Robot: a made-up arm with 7 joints.
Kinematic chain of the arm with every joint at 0, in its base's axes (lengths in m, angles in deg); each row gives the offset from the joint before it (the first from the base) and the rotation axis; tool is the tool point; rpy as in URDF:
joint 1: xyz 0 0 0.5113 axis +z
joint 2: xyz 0 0 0 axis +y
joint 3: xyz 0 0 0.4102 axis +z
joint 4: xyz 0.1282 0 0 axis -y
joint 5: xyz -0.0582 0 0.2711 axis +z
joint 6: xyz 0 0 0 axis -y
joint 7: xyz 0.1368 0 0 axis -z
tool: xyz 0 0 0 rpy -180 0 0
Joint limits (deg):
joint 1: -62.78..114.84
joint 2: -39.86..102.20
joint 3: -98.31..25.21
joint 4: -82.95..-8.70
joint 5: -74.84..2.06
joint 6: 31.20..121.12
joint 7: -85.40..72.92
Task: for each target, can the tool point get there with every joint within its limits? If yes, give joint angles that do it. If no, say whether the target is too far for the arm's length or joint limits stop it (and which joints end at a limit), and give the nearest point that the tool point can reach.
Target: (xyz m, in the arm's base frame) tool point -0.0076 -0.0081 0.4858
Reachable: no: joint limits stop it (at a limit: joint 1, joint 2, joint 4, joint 6) | nearest point -0.0340 -0.3468 0.0023 | short by 0.591 m
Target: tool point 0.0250 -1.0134 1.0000
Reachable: no: too far | nearest point 0.0358 -0.7553 0.8797 | short by 0.285 m
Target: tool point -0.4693 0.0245 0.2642
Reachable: no: joint limits stop it (at a limit: joint 1, joint 3, joint 4, joint 5, joint 6) | nearest point -0.3492 0.2638 0.0765 | short by 0.327 m
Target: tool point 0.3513 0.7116 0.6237
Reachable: yes | joints 86.10 79.19 -71.79 -26.05 -47.49 47.19 37.81
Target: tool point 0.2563 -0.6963 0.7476
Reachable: yes | joints -34.38 61.66 -77.78 -50.94 -10.97 58.16 -57.32
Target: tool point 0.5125 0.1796 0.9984
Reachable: yes | joints 18.21 8.45 12.98 -67.74 -65.86 40.91 -73.31
